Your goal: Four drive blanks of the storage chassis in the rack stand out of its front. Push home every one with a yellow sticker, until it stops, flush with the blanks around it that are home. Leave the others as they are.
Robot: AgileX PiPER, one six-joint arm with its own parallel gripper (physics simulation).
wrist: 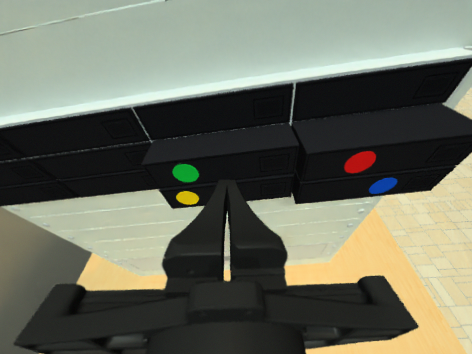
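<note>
A black drive blank with a yellow sticker (187, 198) stands out in the bottom row of the storage chassis. Right above it, a blank with a green sticker (185, 173) stands out. To the right, a blank with a red sticker (360, 162) stands out in the middle row, and one with a blue sticker (383, 186) stands out below it. My gripper (227, 189) is shut and empty. Its tips overlap the front of the yellow-stickered blank in the view, right of the sticker; whether they touch it I cannot tell.
Blanks without stickers (215, 111) sit flush in the top row and at the left (95, 165). The pale chassis top (225, 45) spans the upper part. Pale rack panels (125, 230) lie below the blanks. A dark surface (30, 260) stands at the left, and a tiled floor (425, 225) shows at the right.
</note>
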